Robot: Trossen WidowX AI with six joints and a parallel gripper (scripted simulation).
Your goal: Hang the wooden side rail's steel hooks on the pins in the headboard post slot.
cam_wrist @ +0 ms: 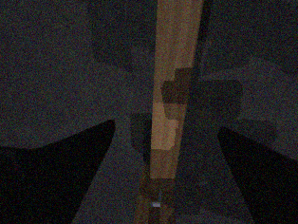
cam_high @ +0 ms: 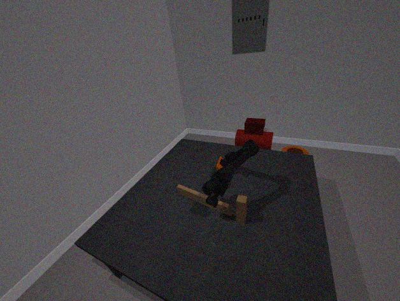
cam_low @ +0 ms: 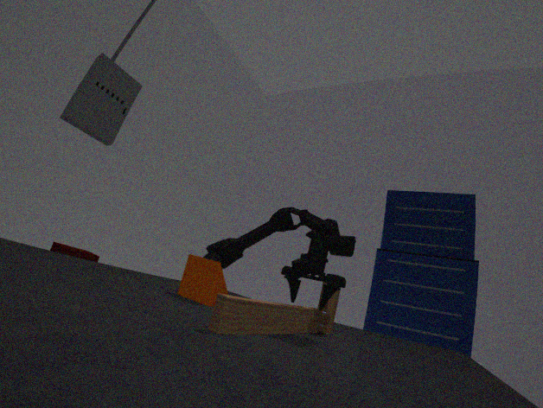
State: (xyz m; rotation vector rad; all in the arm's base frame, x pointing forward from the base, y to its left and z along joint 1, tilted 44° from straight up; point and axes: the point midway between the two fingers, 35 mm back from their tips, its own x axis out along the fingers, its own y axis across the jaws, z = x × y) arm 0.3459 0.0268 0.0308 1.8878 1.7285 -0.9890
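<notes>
My gripper tip is 30 mm short of the headboard post and 140 mm to the right of it.
</notes>
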